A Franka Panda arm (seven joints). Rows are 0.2 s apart.
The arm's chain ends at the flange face. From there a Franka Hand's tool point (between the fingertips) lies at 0.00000 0.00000 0.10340 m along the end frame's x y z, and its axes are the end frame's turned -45 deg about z.
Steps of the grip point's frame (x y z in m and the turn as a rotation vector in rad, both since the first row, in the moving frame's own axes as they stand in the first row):
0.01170, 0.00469, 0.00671, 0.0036, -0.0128, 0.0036
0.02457, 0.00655, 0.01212, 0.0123, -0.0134, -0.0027
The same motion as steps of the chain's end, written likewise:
0.01279, -0.00563, 0.00672, -0.0065, -0.0116, 0.0036
0.02388, -0.01283, 0.01214, -0.0008, -0.0182, -0.0027

